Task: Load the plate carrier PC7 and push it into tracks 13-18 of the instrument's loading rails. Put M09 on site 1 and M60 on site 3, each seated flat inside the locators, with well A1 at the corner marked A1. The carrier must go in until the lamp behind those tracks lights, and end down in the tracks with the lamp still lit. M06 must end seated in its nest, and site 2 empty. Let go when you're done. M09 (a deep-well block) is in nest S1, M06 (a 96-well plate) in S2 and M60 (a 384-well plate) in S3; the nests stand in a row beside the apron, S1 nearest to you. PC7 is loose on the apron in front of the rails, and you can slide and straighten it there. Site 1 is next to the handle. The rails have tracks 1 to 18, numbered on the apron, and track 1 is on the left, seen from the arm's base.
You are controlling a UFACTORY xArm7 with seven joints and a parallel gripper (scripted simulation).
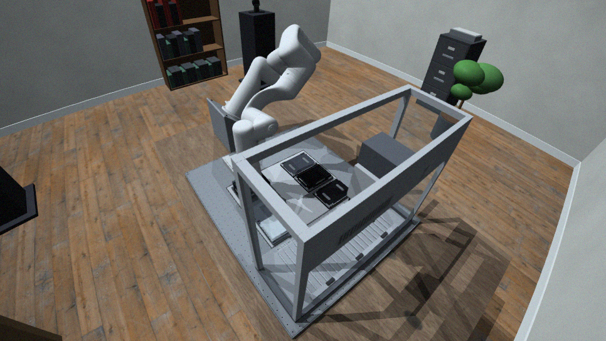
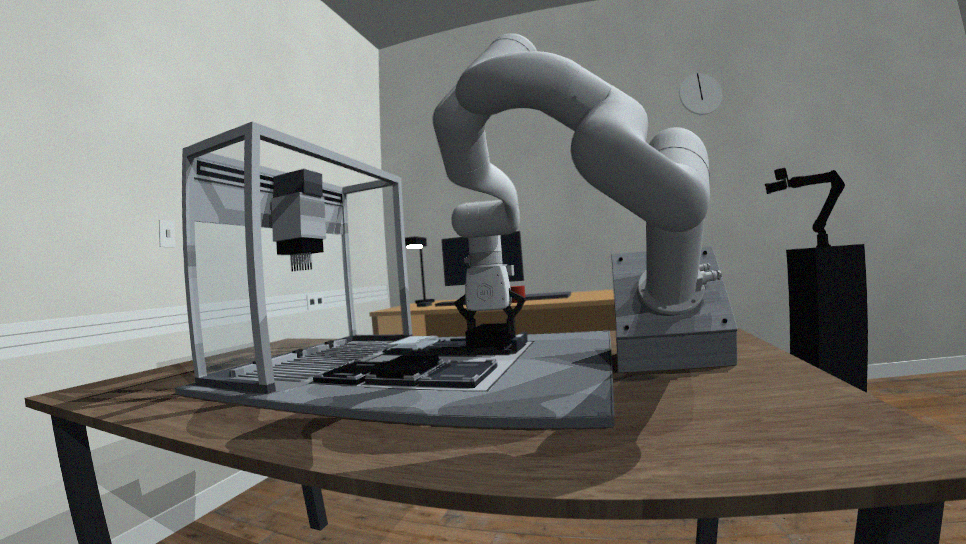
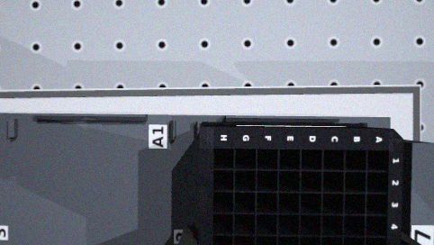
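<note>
Now: hand 10 mm above the deep-well block M09. Also, from my hand: nest S1: 250 mm to the left, 40 mm below, 20 mm ahead; then plate M60: 200 mm ahead, 30 mm to the right, 20 mm below; then carrier PC7: 100 mm ahead, 30 mm below, 10 mm to the right.
</note>
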